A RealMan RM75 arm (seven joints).
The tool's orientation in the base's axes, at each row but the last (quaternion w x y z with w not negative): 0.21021 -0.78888 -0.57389 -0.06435; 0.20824 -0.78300 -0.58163 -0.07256; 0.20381 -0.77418 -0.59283 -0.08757; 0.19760 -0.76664 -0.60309 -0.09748; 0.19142 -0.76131 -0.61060 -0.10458; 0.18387 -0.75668 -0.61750 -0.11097; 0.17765 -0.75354 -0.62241 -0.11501; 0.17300 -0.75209 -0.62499 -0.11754; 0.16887 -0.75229 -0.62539 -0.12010; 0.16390 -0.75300 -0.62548 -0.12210
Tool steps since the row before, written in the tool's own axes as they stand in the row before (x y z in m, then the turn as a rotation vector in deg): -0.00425 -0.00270 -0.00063 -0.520 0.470 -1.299; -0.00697 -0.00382 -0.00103 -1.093 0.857 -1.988; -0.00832 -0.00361 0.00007 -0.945 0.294 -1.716; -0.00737 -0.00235 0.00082 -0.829 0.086 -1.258; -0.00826 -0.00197 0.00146 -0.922 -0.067 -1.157; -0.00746 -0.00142 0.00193 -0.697 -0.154 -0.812; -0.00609 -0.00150 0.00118 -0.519 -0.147 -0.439; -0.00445 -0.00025 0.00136 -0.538 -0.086 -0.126; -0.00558 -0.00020 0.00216 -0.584 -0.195 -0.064; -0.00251 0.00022 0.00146 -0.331 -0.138 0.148
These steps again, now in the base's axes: -0.00385 -0.00331 -0.00019 0.447 -1.102 0.874; -0.00564 -0.00566 -0.00063 0.720 -1.981 1.199; -0.00579 -0.00654 -0.00244 0.196 -1.616 1.128; -0.00421 -0.00573 -0.00316 -0.016 -1.280 0.798; -0.00394 -0.00638 -0.00424 -0.193 -1.293 0.696; -0.00309 -0.00562 -0.00450 -0.250 -0.934 0.484; -0.00274 -0.00474 -0.00329 -0.226 -0.622 0.213; -0.00115 -0.00341 -0.00296 -0.182 -0.522 -0.087; -0.00132 -0.00412 -0.00414 -0.300 -0.520 -0.150; -0.00029 -0.00172 -0.00233 -0.201 -0.217 -0.251
